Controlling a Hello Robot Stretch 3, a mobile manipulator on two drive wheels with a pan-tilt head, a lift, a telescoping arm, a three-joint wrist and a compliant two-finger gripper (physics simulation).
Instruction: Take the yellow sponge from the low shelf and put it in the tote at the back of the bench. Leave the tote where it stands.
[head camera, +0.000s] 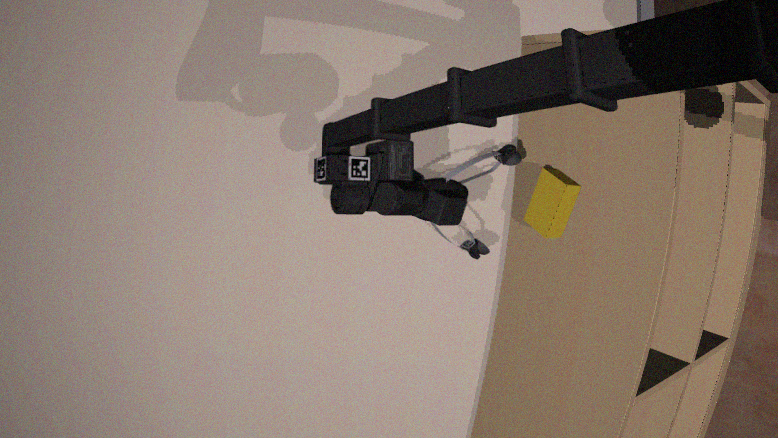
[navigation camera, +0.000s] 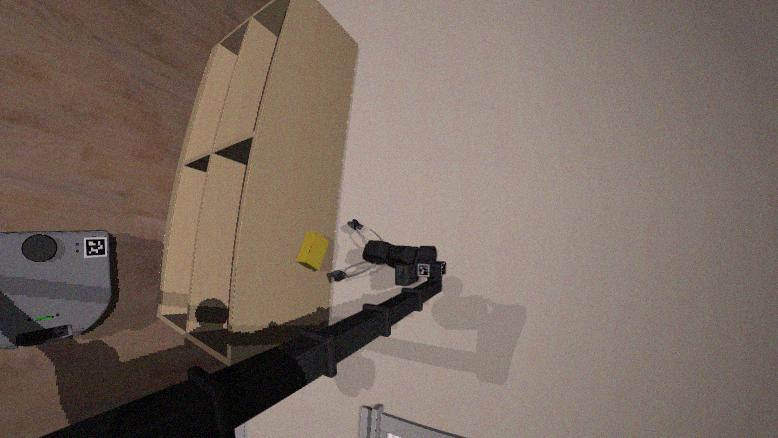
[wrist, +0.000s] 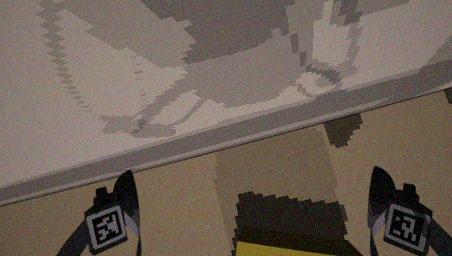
Labels:
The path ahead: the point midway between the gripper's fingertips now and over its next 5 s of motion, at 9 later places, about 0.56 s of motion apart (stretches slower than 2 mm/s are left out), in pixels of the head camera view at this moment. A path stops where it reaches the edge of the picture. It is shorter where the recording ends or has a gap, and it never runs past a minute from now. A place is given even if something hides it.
The gripper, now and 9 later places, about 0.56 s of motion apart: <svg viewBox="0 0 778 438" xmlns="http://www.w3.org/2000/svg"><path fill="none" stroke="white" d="M500 202L516 202L518 202L535 203L540 203L541 201L542 197L544 190L547 175L540 172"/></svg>

